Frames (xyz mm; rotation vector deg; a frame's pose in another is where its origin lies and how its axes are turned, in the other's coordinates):
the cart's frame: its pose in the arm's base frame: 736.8 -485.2 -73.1 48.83 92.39 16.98
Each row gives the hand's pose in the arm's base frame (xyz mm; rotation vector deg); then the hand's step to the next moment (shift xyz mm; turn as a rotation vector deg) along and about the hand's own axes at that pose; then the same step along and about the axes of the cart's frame.
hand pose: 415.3 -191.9 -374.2 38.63 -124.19 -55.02
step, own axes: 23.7 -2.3 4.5 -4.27 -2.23 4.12
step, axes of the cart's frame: -13.5 -14.4 -14.0 6.24 -0.97 0.52
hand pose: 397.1 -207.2 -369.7 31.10 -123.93 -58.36
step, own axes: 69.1 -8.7 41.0 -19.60 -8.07 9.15
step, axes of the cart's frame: -18.7 -44.9 -64.5 21.54 -0.65 8.28
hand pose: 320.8 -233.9 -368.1 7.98 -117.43 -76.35
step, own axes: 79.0 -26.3 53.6 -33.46 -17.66 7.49
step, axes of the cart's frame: -5.2 -37.4 -91.5 32.32 -6.18 20.12
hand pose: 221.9 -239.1 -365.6 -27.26 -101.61 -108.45
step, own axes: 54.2 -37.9 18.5 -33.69 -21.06 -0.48
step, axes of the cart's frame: 7.7 -14.3 -66.7 29.84 -14.26 22.02
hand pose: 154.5 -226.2 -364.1 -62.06 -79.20 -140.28
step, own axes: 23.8 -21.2 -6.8 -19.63 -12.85 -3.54
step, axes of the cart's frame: 9.4 -3.5 -31.0 16.98 -11.48 11.95
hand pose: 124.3 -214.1 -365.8 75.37 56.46 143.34
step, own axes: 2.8 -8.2 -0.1 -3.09 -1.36 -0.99
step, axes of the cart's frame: 7.3 2.1 -4.1 2.02 -2.25 1.80
